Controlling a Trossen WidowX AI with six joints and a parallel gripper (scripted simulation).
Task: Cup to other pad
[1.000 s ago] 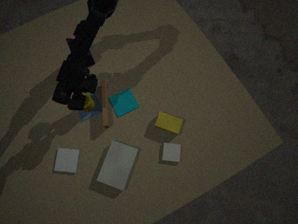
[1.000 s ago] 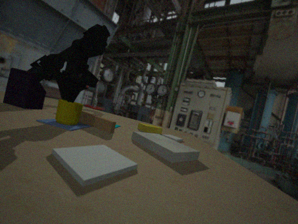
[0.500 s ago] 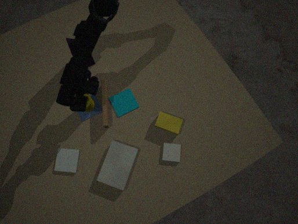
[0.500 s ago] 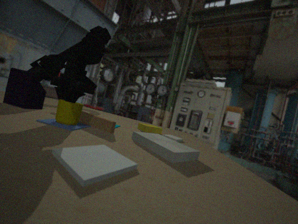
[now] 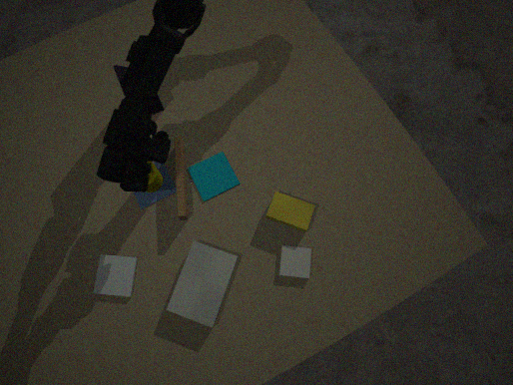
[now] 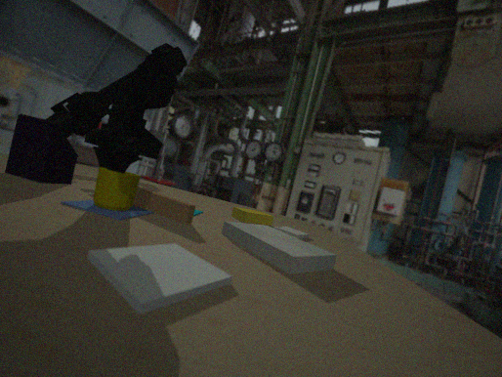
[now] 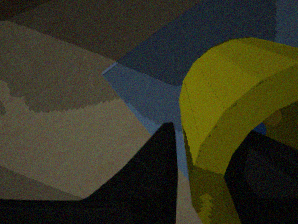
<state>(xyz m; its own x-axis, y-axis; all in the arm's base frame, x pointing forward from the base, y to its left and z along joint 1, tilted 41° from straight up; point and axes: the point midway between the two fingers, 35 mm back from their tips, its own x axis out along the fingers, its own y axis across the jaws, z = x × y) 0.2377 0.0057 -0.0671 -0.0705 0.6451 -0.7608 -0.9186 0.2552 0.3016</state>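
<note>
Now: the blue pad 30 mm ahead of my gripper tip, 10 mm to the right of it and 50 mm below it. Also, from my gripper tip: low wooden bar: 50 mm ahead, 70 mm to the left, 30 mm below; then cyan pad: 70 mm ahead, 160 mm to the left, 50 mm below; then yellow cup: 20 mm ahead, 10 mm to the right.
</note>
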